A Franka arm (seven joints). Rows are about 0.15 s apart.
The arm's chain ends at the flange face. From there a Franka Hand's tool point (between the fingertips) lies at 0.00 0.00 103.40 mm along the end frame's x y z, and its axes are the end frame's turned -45 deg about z.
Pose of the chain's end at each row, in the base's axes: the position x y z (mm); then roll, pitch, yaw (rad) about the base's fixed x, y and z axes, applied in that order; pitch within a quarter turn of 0, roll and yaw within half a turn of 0:
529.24 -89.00 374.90 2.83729 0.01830 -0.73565
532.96 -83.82 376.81 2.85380 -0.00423 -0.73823
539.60 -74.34 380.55 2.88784 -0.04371 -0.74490
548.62 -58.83 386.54 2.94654 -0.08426 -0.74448
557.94 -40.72 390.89 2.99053 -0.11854 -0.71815
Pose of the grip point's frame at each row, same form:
507.11 -110.76 276.27 2.93603 0.22671 0.02907
513.52 -105.81 277.66 2.93227 0.19902 0.02558
525.22 -96.39 280.56 2.92950 0.14697 0.01925
541.32 -79.35 285.46 2.94364 0.07713 0.02501
556.80 -60.39 289.38 2.95111 0.02204 0.05616

